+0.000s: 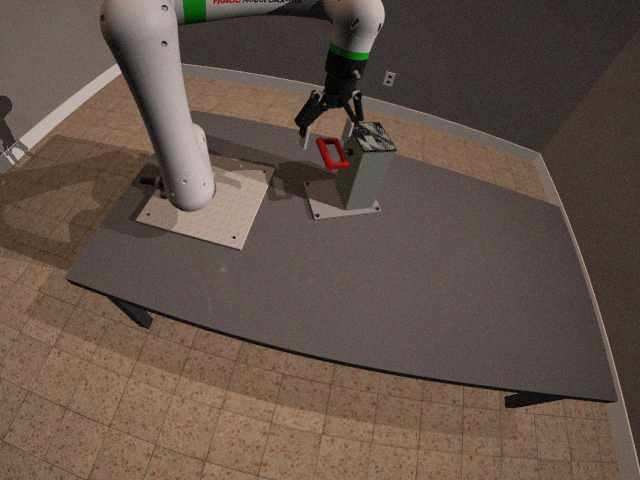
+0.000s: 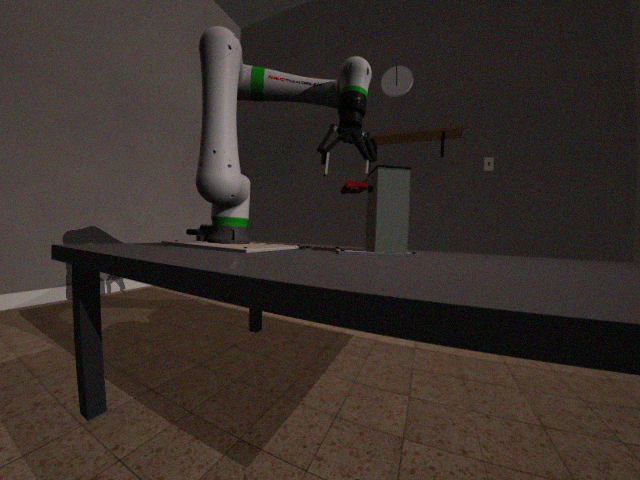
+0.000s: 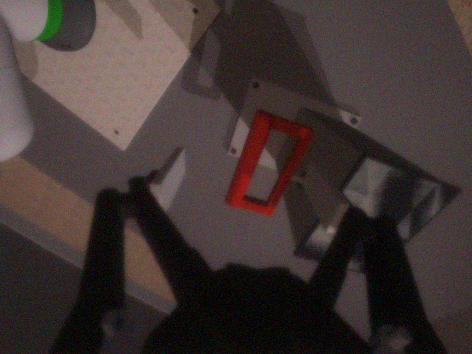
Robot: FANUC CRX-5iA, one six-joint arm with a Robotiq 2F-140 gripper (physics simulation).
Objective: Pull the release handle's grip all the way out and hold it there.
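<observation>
The release handle's red rectangular grip stands out from the side of a grey-green upright box, on the side facing the arm's base. A short dark fitting joins it to the box. My gripper is open and empty, pointing down just above the grip. One finger is on the arm-base side of the grip. The other is close to the box's top edge, above the gap between grip and box; whether it touches the box I cannot tell.
The box stands on a pale base plate bolted to the grey table. The arm's pale mounting plate lies beside it. The box's patterned top is an obstacle. A wooden shelf is on the wall behind.
</observation>
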